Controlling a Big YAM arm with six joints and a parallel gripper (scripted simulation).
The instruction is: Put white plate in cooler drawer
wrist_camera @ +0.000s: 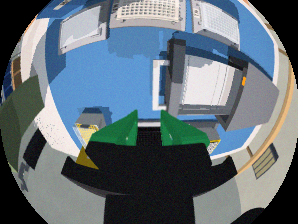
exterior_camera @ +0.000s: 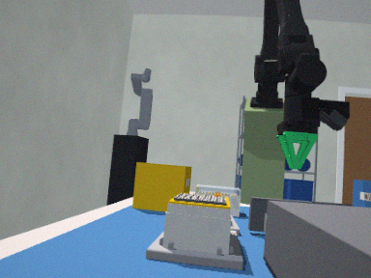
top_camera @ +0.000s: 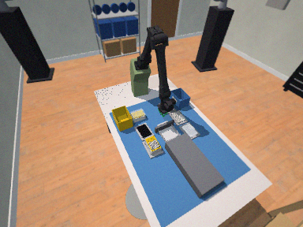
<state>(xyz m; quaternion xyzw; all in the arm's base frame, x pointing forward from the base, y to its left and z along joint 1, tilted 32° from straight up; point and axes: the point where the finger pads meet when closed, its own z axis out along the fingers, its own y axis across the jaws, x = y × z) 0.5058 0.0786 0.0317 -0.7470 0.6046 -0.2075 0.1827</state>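
The white plate lies 190 mm to the left of my hand, 120 mm below it and 40 mm behind it. Round my hand: black plate (180 mm to the right, 120 mm below, 30 mm ahead); then yellow-topped tip box (200 mm ahead, 150 mm to the right, 90 mm below); then drawer (170 mm ahead, 120 mm below, 40 mm to the left).
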